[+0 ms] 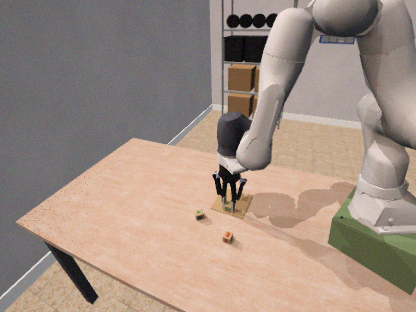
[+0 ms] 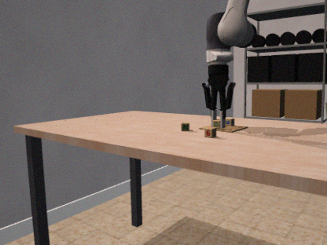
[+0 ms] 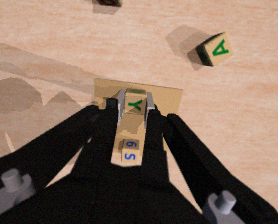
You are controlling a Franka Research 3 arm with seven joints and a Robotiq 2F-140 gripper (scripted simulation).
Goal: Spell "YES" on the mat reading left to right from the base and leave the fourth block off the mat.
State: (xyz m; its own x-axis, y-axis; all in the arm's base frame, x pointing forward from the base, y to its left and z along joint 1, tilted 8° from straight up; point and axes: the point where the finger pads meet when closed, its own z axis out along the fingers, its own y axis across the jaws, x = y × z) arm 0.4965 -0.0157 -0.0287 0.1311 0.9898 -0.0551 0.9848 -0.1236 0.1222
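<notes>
My hand is 2 cm above the Y block. Round my hand: green N block 11 cm ahead, 7 cm to the left, 3 cm below; then S block 1 cm behind, 9 cm to the right, 2 cm below; then tan mat 5 cm to the right, 4 cm below.
</notes>
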